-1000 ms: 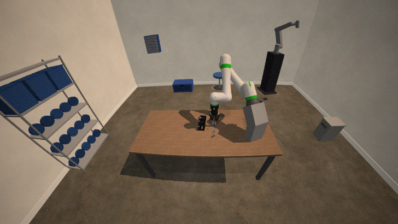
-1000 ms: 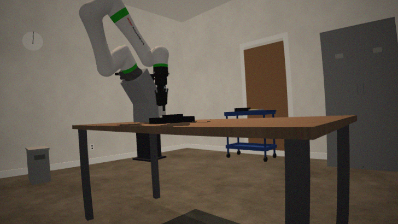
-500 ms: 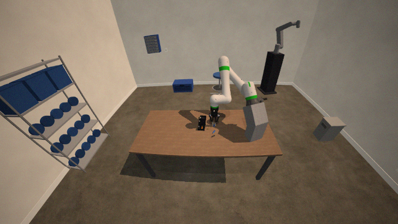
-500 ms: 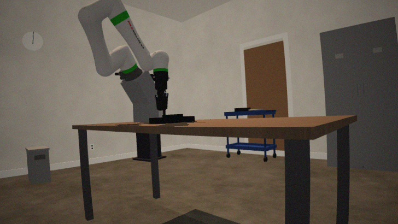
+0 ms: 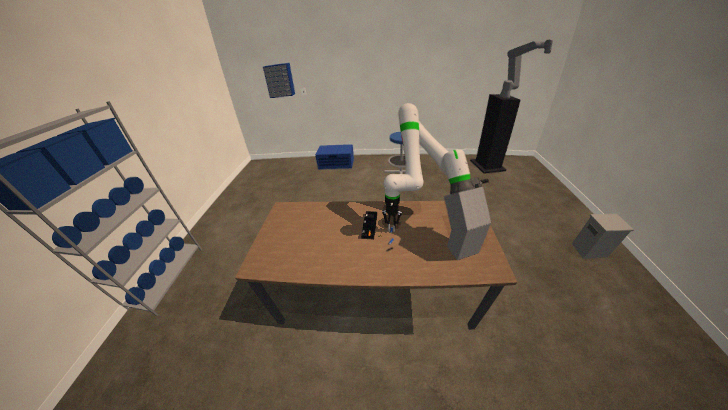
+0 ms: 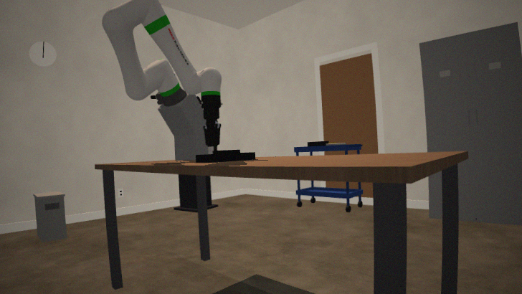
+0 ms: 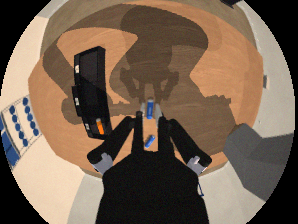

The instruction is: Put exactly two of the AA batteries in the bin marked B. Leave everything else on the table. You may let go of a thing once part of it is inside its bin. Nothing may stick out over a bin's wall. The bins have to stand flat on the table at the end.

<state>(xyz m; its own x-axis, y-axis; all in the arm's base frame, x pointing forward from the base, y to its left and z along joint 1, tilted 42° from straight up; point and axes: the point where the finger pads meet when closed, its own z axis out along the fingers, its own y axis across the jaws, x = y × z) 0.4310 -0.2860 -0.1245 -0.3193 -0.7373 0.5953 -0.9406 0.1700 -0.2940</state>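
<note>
The orange battery is 160 mm ahead of my hand, 10 mm to the left of it and 20 mm below it. Round my hand: small dark piece (50 mm ahead, 170 mm to the left, 30 mm below); then blue AA battery (30 mm ahead, 110 mm to the left, 30 mm below).
</note>
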